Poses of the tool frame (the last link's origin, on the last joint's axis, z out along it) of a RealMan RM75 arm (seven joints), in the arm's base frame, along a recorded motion.
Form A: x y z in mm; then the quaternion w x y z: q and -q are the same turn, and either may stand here.
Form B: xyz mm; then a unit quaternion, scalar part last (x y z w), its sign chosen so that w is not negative. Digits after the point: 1 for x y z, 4 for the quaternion.
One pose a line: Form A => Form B
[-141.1 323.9 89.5 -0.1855 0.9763 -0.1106 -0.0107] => [-141.1 323.9 89.5 -0.9763 0.1106 0.0107 0.1855]
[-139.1 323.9 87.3 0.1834 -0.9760 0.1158 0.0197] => [-139.1 323.9 87.3 -0.9760 0.1158 0.0197 0.1834]
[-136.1 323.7 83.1 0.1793 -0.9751 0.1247 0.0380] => [-136.1 323.7 83.1 -0.9751 0.1247 0.0380 0.1793]
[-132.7 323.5 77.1 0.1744 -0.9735 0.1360 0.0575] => [-132.7 323.5 77.1 -0.9735 0.1360 0.0575 0.1744]
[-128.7 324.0 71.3 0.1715 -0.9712 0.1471 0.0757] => [-128.7 324.0 71.3 -0.9712 0.1471 0.0757 0.1715]
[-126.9 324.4 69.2 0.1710 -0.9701 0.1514 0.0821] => [-126.9 324.4 69.2 -0.9701 0.1514 0.0821 0.1710]
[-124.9 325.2 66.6 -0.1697 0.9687 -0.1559 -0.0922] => [-124.9 325.2 66.6 -0.9687 0.1559 0.0922 0.1697]
